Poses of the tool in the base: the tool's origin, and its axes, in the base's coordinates. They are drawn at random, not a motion.
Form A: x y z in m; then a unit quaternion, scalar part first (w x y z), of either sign.
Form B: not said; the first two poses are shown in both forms.
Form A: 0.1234 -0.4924 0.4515 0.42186 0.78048 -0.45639 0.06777
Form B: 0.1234 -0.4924 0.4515 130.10 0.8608 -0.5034 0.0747
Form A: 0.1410 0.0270 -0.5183 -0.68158 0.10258 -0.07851 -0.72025
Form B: 0.1410 0.0270 -0.5183 94.07 -0.1402 0.1073 0.9843
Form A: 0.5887 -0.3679 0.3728 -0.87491 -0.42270 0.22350 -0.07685
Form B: 0.5887 -0.3679 0.3728 57.93 0.8728 -0.4615 0.1587
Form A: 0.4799 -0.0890 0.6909 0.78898 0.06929 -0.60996 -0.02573
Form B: 0.4799 -0.0890 0.6909 75.82 0.1128 -0.9927 -0.0419
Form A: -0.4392 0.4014 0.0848 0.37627 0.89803 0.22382 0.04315
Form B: -0.4392 0.4014 0.0848 135.79 0.9693 0.2416 0.0466
